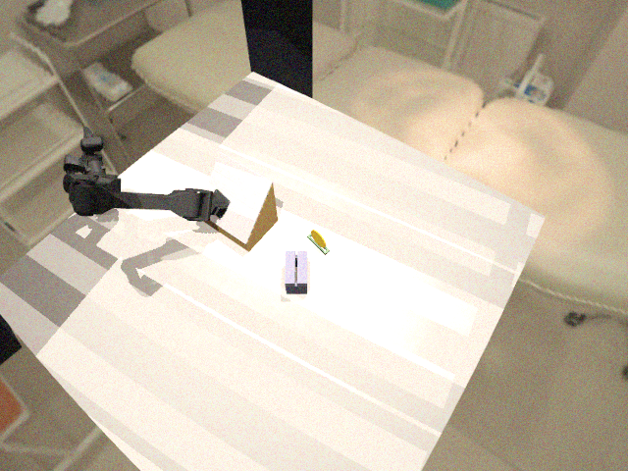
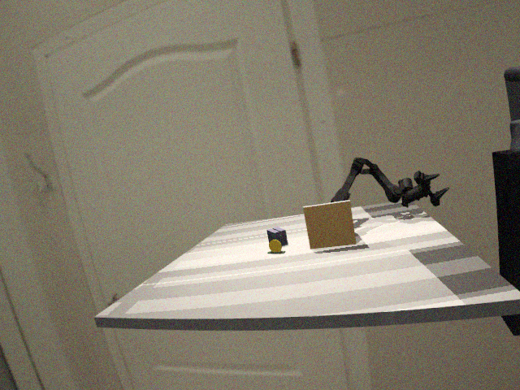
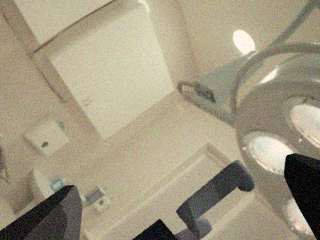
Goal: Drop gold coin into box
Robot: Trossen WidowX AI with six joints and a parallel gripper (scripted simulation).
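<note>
Now: the gold coin 770 mm ahead of my gripper tip, 300 mm to the left of it and 150 mm below it.
</note>
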